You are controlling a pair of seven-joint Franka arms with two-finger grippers.
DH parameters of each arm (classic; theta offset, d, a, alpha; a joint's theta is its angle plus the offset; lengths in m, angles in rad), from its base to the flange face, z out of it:
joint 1: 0 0.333 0 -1.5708
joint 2: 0 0 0 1.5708
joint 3: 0 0.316 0.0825 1.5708
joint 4: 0 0 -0.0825 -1.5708
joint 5: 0 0.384 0 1.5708
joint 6: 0 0 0.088 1.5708
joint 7: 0 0.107 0 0
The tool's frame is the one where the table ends.
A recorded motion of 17 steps. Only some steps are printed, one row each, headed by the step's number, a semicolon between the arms.
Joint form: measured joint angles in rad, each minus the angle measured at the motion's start. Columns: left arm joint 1, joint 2, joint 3, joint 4, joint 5, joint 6, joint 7; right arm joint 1, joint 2, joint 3, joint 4, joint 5, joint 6, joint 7.
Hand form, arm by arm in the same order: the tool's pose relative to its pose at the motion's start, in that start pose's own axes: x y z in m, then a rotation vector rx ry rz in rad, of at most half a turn. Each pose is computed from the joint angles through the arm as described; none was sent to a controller.
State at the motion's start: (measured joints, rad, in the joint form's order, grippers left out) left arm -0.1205 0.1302 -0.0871 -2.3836 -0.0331 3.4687 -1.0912; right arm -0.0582 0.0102 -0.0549 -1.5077 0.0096 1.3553 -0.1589
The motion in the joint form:
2: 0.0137 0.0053 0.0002 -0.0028 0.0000 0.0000 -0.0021; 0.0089 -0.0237 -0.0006 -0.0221 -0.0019 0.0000 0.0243
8: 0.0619 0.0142 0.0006 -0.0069 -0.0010 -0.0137 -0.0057; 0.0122 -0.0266 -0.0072 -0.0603 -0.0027 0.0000 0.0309
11: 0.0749 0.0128 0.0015 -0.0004 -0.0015 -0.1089 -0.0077; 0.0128 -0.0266 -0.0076 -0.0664 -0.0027 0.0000 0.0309
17: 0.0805 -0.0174 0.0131 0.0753 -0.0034 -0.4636 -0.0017; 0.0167 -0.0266 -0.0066 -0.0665 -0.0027 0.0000 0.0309
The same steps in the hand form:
2: 0.0054 -0.0066 0.0019 0.0120 0.0066 -0.0105; -0.0071 -0.0050 -0.0014 -0.0021 0.0012 0.0163
8: 0.0263 -0.0253 0.0055 0.0525 0.0301 -0.0444; -0.0067 -0.0028 0.0143 0.0029 -0.0337 0.0265
11: 0.0299 -0.0350 0.0120 0.1338 -0.0015 -0.0577; -0.0064 -0.0029 0.0170 0.0038 -0.0398 0.0264
17: 0.0413 -0.0320 0.0197 0.3562 -0.1122 -0.0707; -0.0060 -0.0054 0.0171 0.0029 -0.0400 0.0216

